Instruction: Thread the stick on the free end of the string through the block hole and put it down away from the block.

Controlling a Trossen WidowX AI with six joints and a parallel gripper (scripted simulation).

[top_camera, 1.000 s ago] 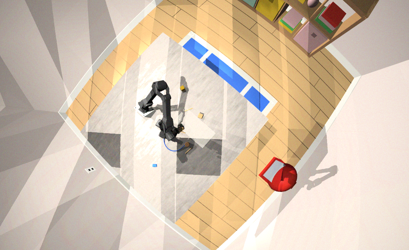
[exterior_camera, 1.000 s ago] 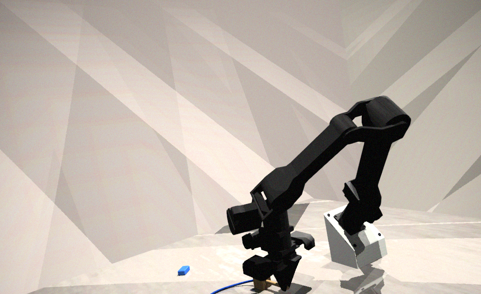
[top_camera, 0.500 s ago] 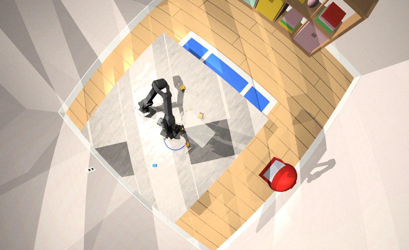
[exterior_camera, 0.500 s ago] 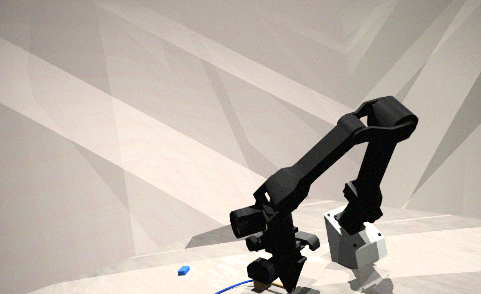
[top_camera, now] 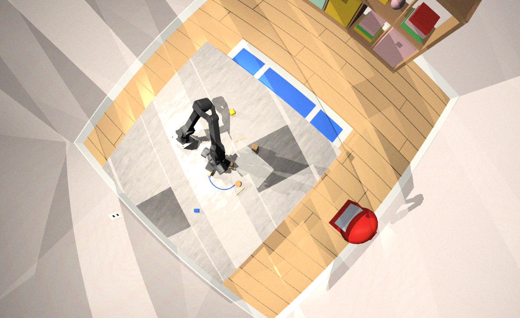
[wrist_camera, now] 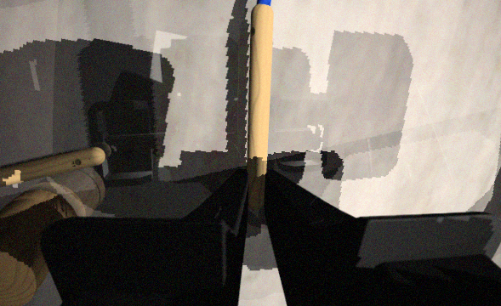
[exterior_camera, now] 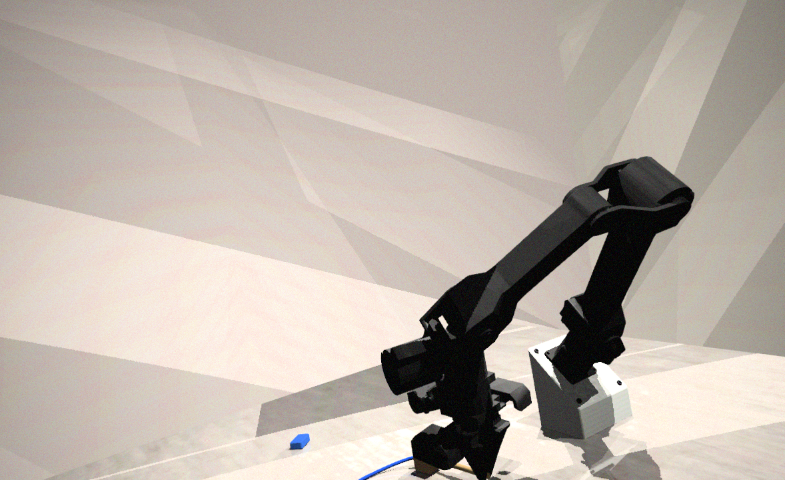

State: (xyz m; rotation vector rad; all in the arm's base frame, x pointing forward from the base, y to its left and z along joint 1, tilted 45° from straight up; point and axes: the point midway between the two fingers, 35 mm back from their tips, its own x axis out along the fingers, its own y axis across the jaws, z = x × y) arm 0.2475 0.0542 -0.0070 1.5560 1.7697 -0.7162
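The wooden cylinder is 9 cm ahead of my gripper tip, 3 cm to the left of it and 1 cm above it. Round my gripper tip: yellow cube 31 cm to the left, 12 cm behind, 1 cm above; round button 21 cm ahead, 4 cm to the right; blue piece 38 cm to the right, 9 cm ahead.
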